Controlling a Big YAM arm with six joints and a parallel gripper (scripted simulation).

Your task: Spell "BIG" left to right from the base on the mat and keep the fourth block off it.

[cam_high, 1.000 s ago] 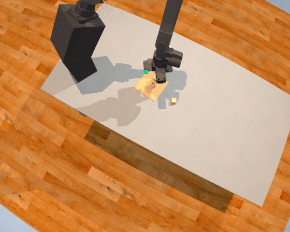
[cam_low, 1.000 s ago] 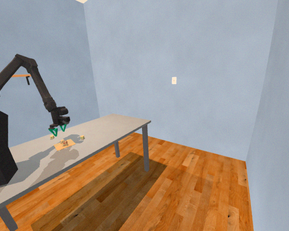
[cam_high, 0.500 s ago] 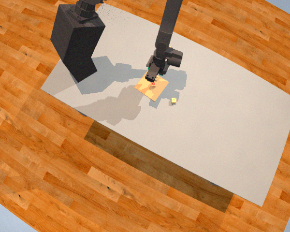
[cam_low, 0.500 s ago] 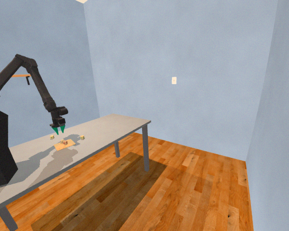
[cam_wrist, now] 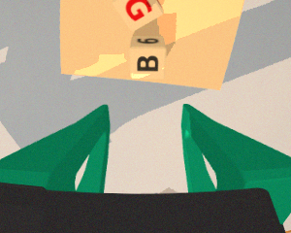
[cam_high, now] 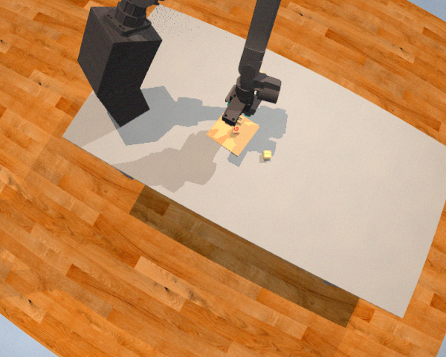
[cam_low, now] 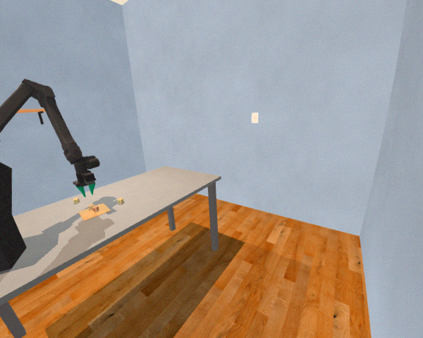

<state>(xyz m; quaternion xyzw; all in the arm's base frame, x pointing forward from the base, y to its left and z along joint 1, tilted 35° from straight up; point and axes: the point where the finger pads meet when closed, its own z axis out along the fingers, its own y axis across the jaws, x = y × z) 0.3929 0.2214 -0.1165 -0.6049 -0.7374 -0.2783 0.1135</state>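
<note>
The mat is 10 cm below my hand, 4 cm to the right of it and 1 cm ahead of it. Round my hand: block (20 cm to the left, 9 cm below, 7 cm behind).
</note>
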